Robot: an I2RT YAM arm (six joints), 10 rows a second.
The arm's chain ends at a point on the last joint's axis. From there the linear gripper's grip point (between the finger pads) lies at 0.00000 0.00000 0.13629 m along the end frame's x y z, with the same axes.
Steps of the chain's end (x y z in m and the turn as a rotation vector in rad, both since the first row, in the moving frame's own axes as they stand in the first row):
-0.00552, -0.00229, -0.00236, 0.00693, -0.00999, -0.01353
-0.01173, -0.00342, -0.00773, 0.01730, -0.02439, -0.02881
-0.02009, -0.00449, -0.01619, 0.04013, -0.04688, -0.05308
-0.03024, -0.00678, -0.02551, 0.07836, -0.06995, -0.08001
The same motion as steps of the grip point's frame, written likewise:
-0.00689, -0.00323, -0.00237, 0.00693, -0.00999, -0.01353
-0.01509, -0.00573, -0.00779, 0.01730, -0.02439, -0.02881
-0.02662, -0.00978, -0.01645, 0.04013, -0.04688, -0.05308
-0.04017, -0.01705, -0.02626, 0.07836, -0.06995, -0.08001

